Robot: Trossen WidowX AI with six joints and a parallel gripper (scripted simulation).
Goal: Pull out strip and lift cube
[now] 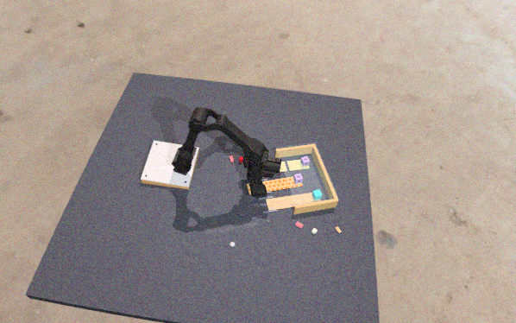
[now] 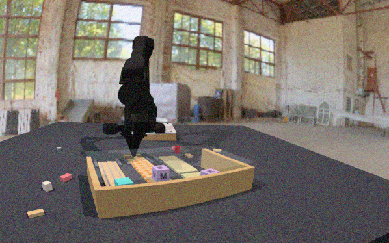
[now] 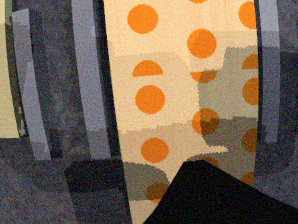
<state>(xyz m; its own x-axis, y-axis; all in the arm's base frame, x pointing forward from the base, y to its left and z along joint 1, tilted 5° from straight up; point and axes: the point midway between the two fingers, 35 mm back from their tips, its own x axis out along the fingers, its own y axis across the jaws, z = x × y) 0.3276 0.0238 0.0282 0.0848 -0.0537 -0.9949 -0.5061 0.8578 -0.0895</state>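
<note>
Now: gripper tip 80 mm short of the dotted strip and 50 mm to the right of it. Also, from my gripper tip: red piece 130 mm to the left, 100 mm behind, 10 mm above; then white cube 300 mm ahead, 120 mm to the right.
</note>
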